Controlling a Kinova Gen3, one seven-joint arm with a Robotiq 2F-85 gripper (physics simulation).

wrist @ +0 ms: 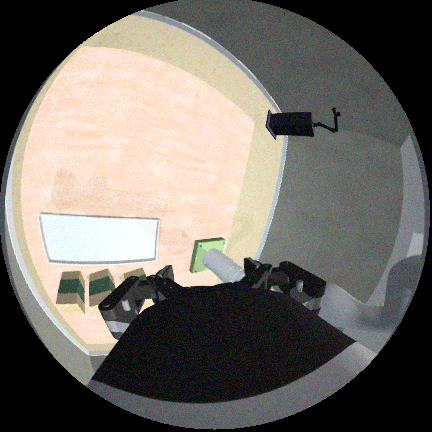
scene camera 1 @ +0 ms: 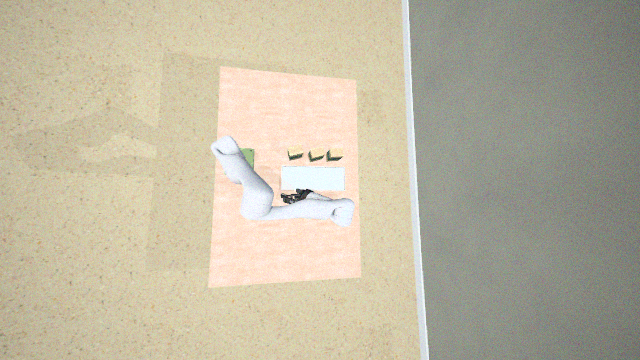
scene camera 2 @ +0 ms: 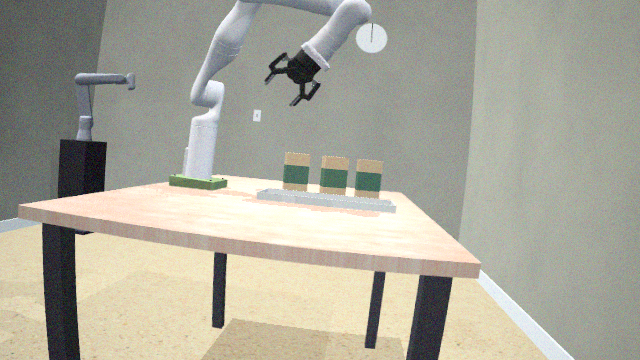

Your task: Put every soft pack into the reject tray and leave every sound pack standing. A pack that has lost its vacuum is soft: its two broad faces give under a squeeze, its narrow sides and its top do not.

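Places are measured from the arm's base along level axes (x down, y right, z back), in centimetres.
Pixels of known places: gripper, fingertip midpoint: [wrist: 208,269] [scene camera 1: 289,192] [scene camera 2: 278,94]; arm's base at its link origin: [wrist: 210,256] [scene camera 2: 198,177].
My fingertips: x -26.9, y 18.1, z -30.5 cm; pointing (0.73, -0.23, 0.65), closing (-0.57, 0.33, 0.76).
For each thing: its middle in the pictures, then the offset to it from my fingertips. Level surfaces: height alone.
- middle pack at the middle of its body: [scene camera 2: 333,178] [wrist: 102,290] [scene camera 1: 316,154] dx +23.0, dy -25.2, dz -14.8 cm
- base at the middle of its body: [scene camera 2: 368,181] [wrist: 71,291] [scene camera 1: 334,155] dx +23.0, dy -26.2, dz -26.1 cm
- shallow pale reject tray at the middle of its body: [scene camera 2: 327,200] [wrist: 96,241] [scene camera 1: 313,178] dx +29.0, dy -11.4, dz -15.0 cm
- wooden table at its surface level: dx +30.1 cm
Three tan packs with green bands stand upright in a row beside the tray: the pack nearest the arm's base [scene camera 1: 295,153] [scene camera 2: 296,171] [wrist: 135,274], the middle pack [scene camera 1: 316,154] [scene camera 2: 334,175] [wrist: 101,286] and the pack farthest from the base [scene camera 1: 334,155] [scene camera 2: 369,178] [wrist: 70,286]. The first is partly hidden by a finger in the wrist view. No view shows which are soft. The shallow pale reject tray [scene camera 1: 320,179] [scene camera 2: 325,201] [wrist: 100,239] is empty. My gripper [scene camera 1: 284,198] [scene camera 2: 279,93] [wrist: 208,269] is open and empty, tilted, high above the table on the tray's side away from the packs.
The arm's green base plate [scene camera 1: 248,156] [scene camera 2: 198,182] [wrist: 208,245] sits on the wooden table [scene camera 1: 290,250] [scene camera 2: 225,225] [wrist: 140,135], at one side of it. A second small arm stands on a black pedestal [scene camera 2: 82,167] [wrist: 291,124] away from the table.
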